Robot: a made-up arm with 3 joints. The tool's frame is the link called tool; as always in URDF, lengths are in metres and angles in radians. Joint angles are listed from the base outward. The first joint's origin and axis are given. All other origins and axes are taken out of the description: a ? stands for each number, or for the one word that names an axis. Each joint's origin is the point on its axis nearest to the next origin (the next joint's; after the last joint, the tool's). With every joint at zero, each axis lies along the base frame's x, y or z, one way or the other. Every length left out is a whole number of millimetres.
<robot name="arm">
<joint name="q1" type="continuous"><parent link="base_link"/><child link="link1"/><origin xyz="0 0.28 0.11" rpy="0 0 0"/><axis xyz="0 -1 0"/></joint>
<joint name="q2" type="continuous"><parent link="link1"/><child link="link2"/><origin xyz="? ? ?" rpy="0 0 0"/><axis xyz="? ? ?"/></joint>
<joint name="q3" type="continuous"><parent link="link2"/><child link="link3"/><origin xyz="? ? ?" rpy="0 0 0"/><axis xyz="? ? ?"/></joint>
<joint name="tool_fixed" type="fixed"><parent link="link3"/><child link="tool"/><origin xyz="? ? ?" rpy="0 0 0"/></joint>
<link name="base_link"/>
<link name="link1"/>
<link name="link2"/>
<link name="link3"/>
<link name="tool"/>
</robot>
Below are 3 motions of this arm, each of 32 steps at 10 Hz.
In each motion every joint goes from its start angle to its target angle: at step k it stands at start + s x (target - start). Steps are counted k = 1, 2, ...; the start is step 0. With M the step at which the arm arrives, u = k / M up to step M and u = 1 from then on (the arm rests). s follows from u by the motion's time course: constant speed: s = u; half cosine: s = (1 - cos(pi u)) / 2; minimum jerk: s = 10 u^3 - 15 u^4 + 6 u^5.
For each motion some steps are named. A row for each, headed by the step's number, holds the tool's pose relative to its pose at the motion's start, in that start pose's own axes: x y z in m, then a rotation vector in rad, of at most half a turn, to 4 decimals.
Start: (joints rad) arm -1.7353 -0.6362 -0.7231
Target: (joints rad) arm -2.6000 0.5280 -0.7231
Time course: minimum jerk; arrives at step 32
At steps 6, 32:
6: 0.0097 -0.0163 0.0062 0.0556 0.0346 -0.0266
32: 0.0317 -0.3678 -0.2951 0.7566 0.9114 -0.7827

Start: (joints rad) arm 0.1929 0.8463 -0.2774
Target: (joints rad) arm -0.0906 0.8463 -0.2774
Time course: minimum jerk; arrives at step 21
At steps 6, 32:
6: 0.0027 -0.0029 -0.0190 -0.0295 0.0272 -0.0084
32: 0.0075 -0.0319 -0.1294 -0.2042 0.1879 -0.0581

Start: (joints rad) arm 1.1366 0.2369 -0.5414
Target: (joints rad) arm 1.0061 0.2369 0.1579
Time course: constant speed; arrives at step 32
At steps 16, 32:
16: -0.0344 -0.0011 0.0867 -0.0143 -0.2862 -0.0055
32: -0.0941 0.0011 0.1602 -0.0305 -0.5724 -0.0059

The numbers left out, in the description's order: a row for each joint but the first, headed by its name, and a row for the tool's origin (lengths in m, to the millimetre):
q2: xyz -0.08 0 -0.06, axis 0 0 -1
q3: xyz 0.08 0.35 0, axis 0 -1 0
tool: xyz 0.34 0 0.07

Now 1 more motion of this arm.
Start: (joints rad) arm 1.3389 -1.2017 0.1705
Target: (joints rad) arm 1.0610 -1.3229 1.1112
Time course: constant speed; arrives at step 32
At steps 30, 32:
30: -0.1743 -0.0575 0.3241 0.2752 -0.7962 -0.0512
32: -0.1913 -0.0663 0.3396 0.2931 -0.8495 -0.0638

